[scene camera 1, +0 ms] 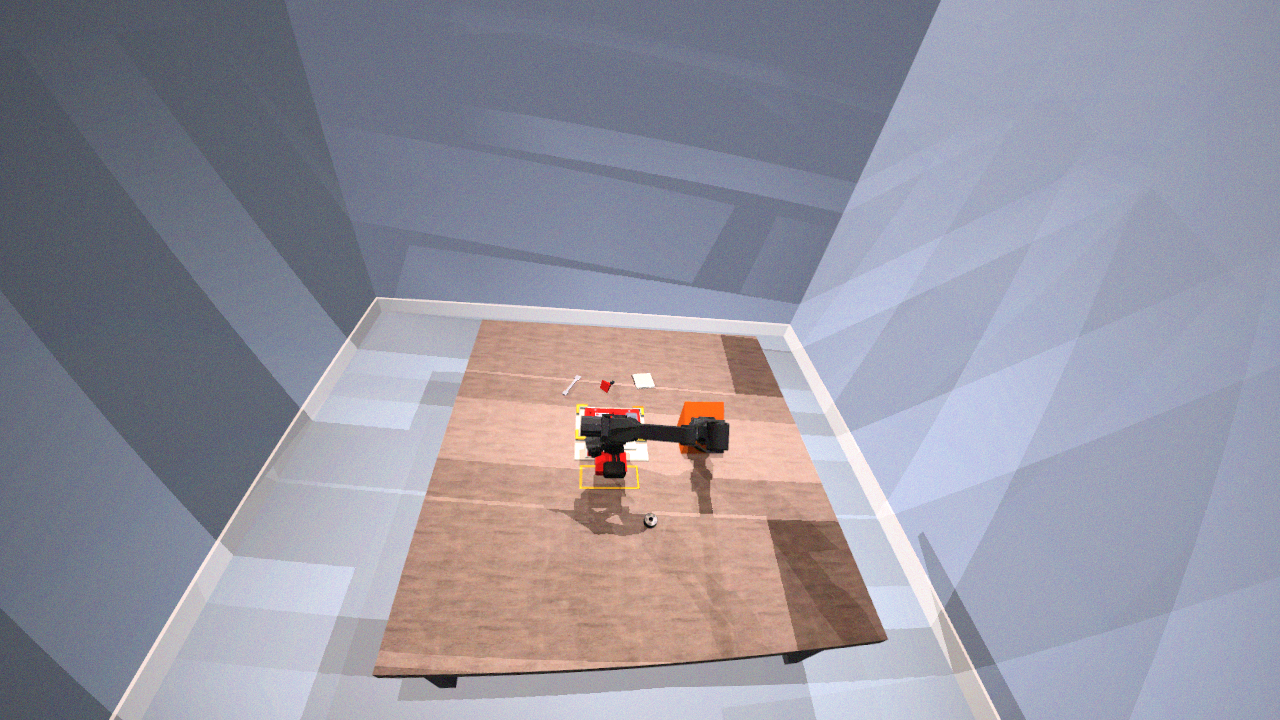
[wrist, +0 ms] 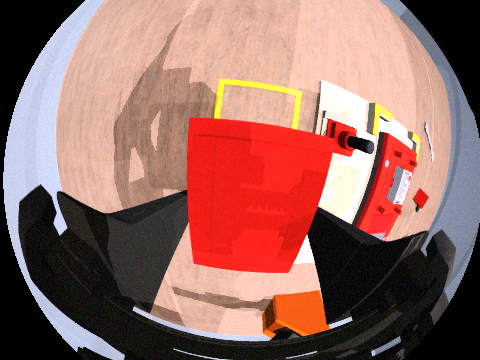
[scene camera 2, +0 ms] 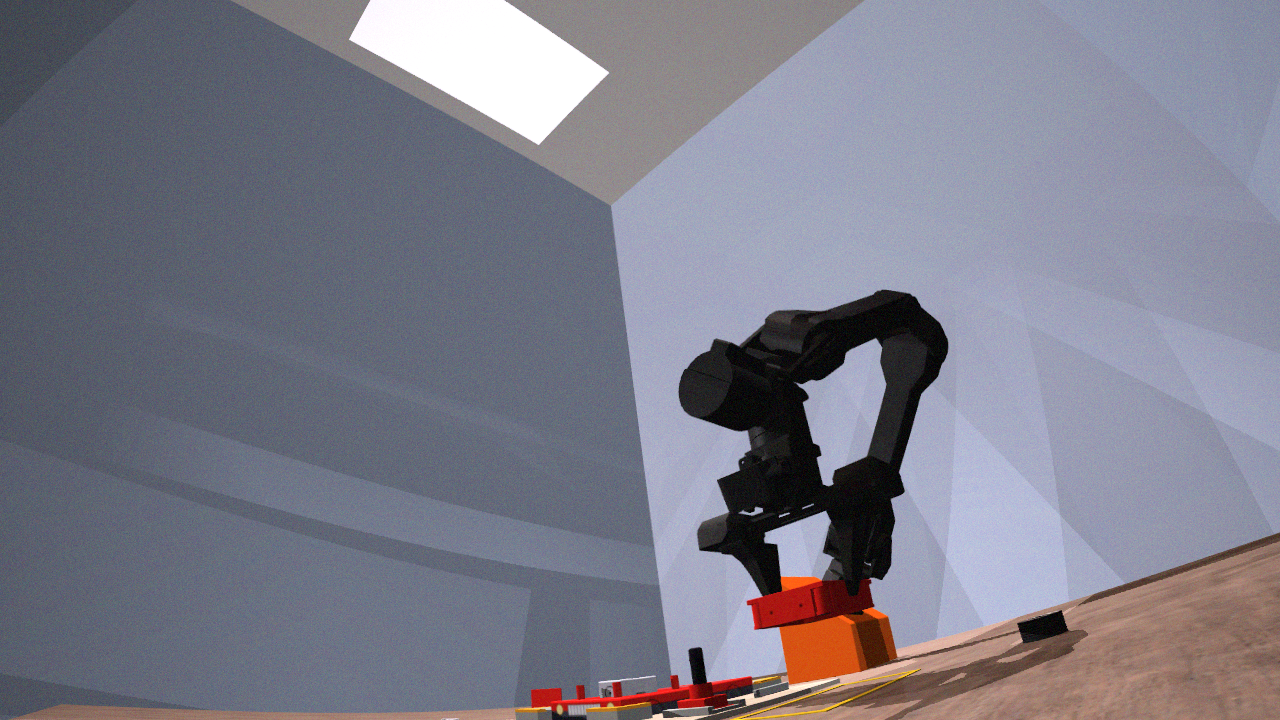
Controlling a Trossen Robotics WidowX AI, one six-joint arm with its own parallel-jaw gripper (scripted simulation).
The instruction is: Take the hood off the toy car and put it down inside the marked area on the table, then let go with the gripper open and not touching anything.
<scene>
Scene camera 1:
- my gripper
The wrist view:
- my gripper
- red hood: held by my gripper
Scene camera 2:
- my gripper
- red hood
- black wheel
</scene>
